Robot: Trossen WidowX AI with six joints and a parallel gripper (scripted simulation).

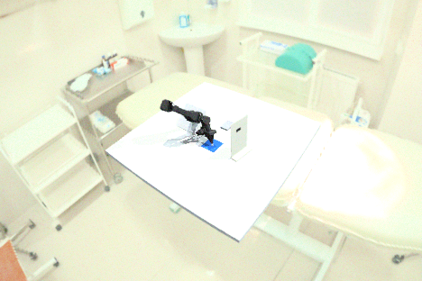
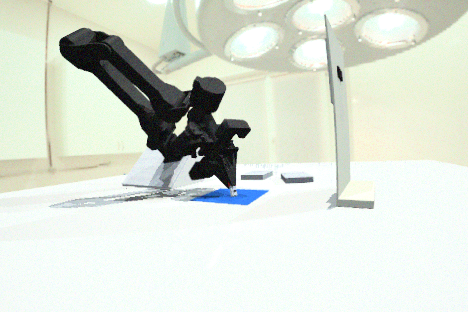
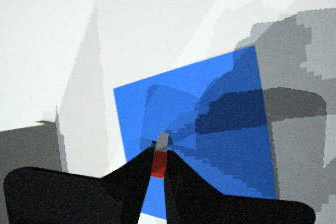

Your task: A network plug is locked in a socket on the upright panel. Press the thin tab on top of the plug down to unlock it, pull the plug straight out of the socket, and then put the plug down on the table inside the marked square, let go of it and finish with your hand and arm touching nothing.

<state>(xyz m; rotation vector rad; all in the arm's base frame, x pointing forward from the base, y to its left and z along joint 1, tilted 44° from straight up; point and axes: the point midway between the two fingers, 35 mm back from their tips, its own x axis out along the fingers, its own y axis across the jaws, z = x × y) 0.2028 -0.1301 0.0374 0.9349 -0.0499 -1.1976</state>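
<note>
My gripper tip is now right at the network plug. The rest, counted from my gripper tip: upright grey panel: 22 cm ahead, 12 cm above, 2 cm to the left; blue marked square: 2 cm below.
</note>
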